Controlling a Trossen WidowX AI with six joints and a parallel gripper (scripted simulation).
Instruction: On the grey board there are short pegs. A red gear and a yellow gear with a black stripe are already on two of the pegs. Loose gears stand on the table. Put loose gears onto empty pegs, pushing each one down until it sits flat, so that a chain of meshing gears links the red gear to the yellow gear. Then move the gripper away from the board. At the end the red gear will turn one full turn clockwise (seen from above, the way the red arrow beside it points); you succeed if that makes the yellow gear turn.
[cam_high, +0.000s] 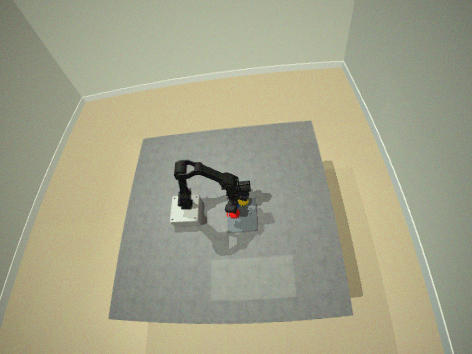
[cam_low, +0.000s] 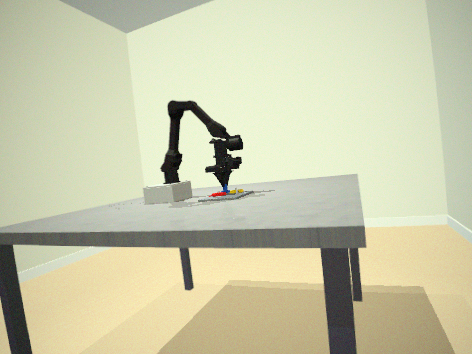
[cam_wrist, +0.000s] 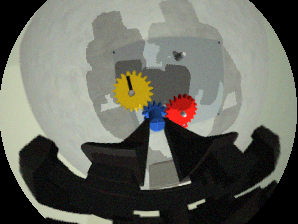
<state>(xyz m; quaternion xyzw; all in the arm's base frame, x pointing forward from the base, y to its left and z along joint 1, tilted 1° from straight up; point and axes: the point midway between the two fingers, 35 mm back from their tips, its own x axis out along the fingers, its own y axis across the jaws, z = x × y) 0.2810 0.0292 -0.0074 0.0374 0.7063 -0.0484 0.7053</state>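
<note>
Now: the small blue gear 1 cm below my gripper tip. Round my gripper tip: red gear (1 cm behind, 5 cm to the right, 2 cm below).
</note>
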